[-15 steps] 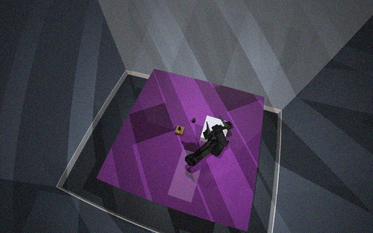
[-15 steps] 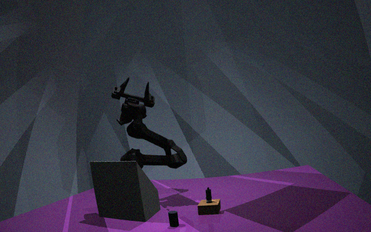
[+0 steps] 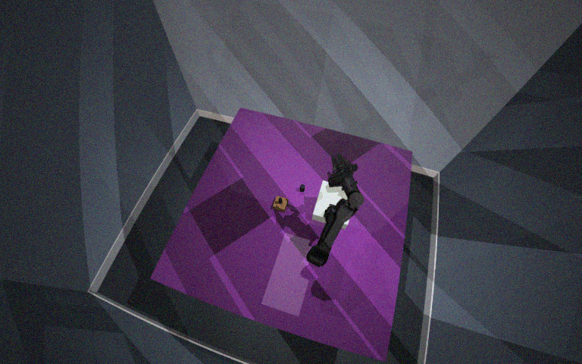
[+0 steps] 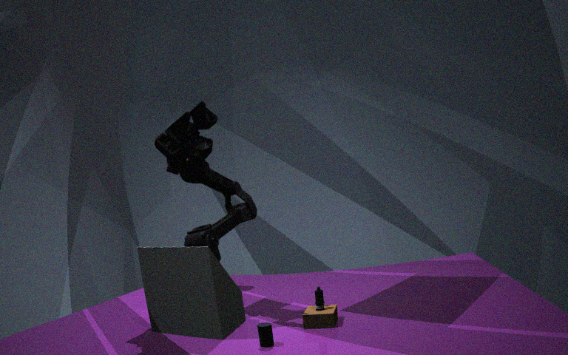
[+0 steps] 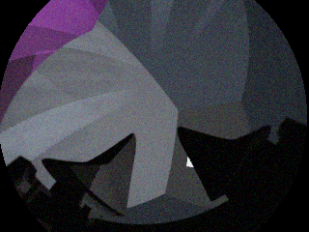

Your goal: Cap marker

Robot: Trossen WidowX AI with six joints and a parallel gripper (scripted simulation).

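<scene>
Now: the dark cap 130 mm ahead of my gripper tip, 60 mm to the right of it and 500 mm below it. The rest, counted from my gripper tip: orange holder block: 220 mm ahead, 80 mm to the left, 510 mm below.
</scene>
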